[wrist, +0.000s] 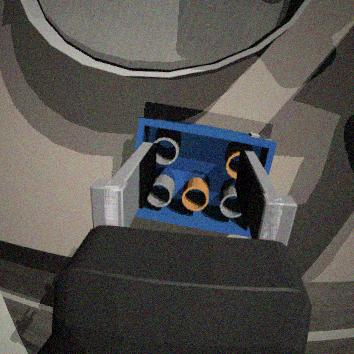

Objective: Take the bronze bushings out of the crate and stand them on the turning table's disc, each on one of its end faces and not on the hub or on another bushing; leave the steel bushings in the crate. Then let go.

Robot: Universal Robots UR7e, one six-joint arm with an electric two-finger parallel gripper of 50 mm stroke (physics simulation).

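Places are measured from the arm's base along level axes (x ahead, y left, z up), in centimetres.
Pixels of known places: gripper, fingertip midpoint: (196, 165).
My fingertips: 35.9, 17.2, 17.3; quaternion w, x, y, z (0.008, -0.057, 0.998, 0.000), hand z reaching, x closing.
Note:
For each thing: its middle in the pictures, then the offset to it from my fingertips, as dx, dy, dz. "pt": a spot on its surface instead.
- blue crate at the middle of its body: (198, 174) -1.1, +9.5, -25.4
- second bronze bushing at the middle of its body: (238, 161) -6.3, +6.4, -25.5
- third steel bushing at the middle of its body: (231, 200) -6.9, +12.5, -25.5
- turning table's disc at a spot on its surface: (110, 35) pt +13.9, -8.2, -22.6
- turning table's pale raised rim at a spot on its surface: (165, 73) pt +5.2, -4.1, -19.0
The blue crate (207, 131) lies below the turning table. A bronze bushing (200, 184) stands near the middle of its near side. A second bronze bushing (229, 164) is at the back right, partly hidden by the right finger. A steel bushing (176, 152) is at the back left, another steel bushing (166, 182) at the near left, and a third steel bushing (228, 193) at the near right, partly covered by the right finger. My gripper (196, 165) is open and empty above the crate, with a finger toward each of its short sides. Part of the turning table's disc (110, 35) shows at the top.
The turning table's pale raised rim (165, 73) curves across the top, beyond the crate's far wall. A dark object (350, 132) is cut off at the right edge. Shadows fall over the surface around the crate.

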